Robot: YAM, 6 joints.
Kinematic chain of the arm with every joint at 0, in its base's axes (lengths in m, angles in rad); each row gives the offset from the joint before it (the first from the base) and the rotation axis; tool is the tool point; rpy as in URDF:
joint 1: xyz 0 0 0.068 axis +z
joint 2: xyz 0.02 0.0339 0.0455 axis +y
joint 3: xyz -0.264 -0.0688 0 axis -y
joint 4: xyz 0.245 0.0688 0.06 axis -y
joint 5: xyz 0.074 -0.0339 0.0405 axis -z
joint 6: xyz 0.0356 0 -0.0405 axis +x
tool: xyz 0 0 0 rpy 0 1.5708 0
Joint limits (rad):
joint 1: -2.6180..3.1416
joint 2: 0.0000..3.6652
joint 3: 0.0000..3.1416
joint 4: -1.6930..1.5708
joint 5: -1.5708..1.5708
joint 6: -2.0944..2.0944
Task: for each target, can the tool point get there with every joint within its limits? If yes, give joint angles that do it. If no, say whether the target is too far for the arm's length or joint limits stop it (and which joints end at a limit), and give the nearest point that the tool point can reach.
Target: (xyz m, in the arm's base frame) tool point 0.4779 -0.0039 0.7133
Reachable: no: too far | nearest point 0.3998 -0.0033 0.6109 | short by 0.129 m
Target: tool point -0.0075 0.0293 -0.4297
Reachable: no: joint limits stop it (at a limit: joint 2) | nearest point -0.0196 0.0764 -0.3381 | short by 0.104 m
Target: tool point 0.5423 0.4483 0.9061
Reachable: no: too far | nearest point 0.3305 0.2732 0.5874 | short by 0.421 m
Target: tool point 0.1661 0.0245 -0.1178
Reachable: yes | joints -0.0397 2.7655 0.6823 0.1461 -1.0622 1.5270
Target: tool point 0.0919 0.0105 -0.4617
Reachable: no: joint limits stop it (at a limit: joint 2) | nearest point 0.1276 0.0146 -0.3598 | short by 0.108 m
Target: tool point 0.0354 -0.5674 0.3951
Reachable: yes | joints -1.5085 2.4652 2.5603 0.2141 -0.0013 0.2641
